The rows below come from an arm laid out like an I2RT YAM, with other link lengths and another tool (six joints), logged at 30 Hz.
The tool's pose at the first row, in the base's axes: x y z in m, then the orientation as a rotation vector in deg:
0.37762, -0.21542, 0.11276, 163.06, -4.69, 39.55
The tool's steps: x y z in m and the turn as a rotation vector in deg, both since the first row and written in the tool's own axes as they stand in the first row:
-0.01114, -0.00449, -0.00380, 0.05, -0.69, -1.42
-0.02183, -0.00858, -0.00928, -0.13, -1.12, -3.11
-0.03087, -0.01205, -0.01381, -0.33, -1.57, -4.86
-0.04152, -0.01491, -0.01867, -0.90, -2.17, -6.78
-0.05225, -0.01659, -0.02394, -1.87, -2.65, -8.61
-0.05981, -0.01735, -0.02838, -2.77, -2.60, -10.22
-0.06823, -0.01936, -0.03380, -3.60, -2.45, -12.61
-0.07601, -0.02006, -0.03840, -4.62, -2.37, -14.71
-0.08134, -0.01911, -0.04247, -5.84, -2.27, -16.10
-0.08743, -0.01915, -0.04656, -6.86, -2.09, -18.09
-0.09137, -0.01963, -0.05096, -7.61, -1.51, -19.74
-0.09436, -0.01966, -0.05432, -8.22, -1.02, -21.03
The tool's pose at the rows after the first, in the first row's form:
0.36649, -0.21017, 0.11009, 163.13, -2.76, 38.29
0.35496, -0.20494, 0.10916, 162.81, -0.48, 37.30
0.34526, -0.20053, 0.10828, 162.44, 1.86, 36.25
0.33392, -0.19664, 0.10707, 161.69, 4.26, 34.88
0.32220, -0.19381, 0.10640, 160.51, 6.39, 33.61
0.31358, -0.19207, 0.10664, 159.25, 8.29, 33.15
0.30388, -0.18889, 0.10710, 157.79, 11.27, 32.67
0.29499, -0.18718, 0.10739, 156.21, 13.73, 32.11
0.28833, -0.18720, 0.10866, 154.64, 15.13, 31.69
0.28110, -0.18625, 0.10941, 153.01, 17.40, 31.28
0.27568, -0.18481, 0.11133, 151.59, 19.35, 31.53
0.27153, -0.18403, 0.11287, 150.44, 20.85, 31.77

